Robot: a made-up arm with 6 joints. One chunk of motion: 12 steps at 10 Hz.
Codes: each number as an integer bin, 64 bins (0 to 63) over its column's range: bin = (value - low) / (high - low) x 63, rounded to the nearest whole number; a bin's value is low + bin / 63 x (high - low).
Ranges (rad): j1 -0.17..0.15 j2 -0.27..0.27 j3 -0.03..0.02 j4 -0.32..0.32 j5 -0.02..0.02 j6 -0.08..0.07
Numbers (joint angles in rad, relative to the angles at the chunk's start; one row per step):
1: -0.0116 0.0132 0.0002 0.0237 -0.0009 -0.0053
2: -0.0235 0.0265 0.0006 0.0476 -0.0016 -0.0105
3: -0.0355 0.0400 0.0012 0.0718 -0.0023 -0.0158
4: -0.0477 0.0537 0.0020 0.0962 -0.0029 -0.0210
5: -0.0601 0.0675 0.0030 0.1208 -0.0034 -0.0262
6: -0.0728 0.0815 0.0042 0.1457 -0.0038 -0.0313
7: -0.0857 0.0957 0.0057 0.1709 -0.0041 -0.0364
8: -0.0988 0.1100 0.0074 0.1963 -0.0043 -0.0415
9: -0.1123 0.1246 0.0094 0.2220 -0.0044 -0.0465
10: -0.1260 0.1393 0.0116 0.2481 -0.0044 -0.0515
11: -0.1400 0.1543 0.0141 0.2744 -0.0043 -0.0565
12: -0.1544 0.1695 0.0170 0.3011 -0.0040 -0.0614
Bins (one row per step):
1: 31 33 38 34 30 31
2: 29 35 39 36 29 29
3: 26 36 39 39 28 27
4: 24 38 40 41 27 25
5: 22 39 42 43 26 23
6: 19 41 43 46 26 20
7: 17 43 45 48 25 18
8: 14 44 47 51 25 16
9: 11 46 50 53 25 14
10: 9 48 52 56 25 12
11: 6 50 56 59 25 10
12: 3 51 59 61 25 8

